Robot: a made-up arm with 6 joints.
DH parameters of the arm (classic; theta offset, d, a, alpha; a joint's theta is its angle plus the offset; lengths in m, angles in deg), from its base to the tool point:
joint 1: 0 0.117 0 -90
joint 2: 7.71 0 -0.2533 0
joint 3: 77.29 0 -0.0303 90
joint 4: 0 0.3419 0 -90
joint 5: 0 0 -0.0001 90
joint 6: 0 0.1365 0 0
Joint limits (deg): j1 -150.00..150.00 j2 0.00..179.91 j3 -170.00..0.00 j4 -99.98..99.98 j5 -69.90..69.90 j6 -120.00..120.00
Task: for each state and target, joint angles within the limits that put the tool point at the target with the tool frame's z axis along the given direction. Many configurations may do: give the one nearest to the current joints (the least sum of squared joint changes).
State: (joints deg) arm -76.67 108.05 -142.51 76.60 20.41 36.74
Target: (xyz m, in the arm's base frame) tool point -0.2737 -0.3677 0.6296 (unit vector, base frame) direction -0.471 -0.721 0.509
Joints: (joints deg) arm -127.85 96.03 -121.01 99.62 4.10 36.74
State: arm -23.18 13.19 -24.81 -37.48 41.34 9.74
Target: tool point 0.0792 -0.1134 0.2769 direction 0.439 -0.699 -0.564
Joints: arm -43.02 0.10 -26.17 -13.30 66.89 9.74
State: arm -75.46 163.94 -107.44 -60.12 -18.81 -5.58
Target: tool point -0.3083 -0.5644 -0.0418 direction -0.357 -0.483 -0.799
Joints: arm -117.51 155.13 -123.80 -11.67 27.56 -5.58
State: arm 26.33 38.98 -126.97 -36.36 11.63 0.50
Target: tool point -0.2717 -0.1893 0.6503 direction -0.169 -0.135 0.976
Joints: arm 34.50 6.32 -95.61 6.25 -8.22 0.50
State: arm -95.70 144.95 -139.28 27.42 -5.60 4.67
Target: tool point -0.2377 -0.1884 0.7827 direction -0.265 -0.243 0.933
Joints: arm -142.40 103.49 -155.10 -8.18 -12.51 4.67
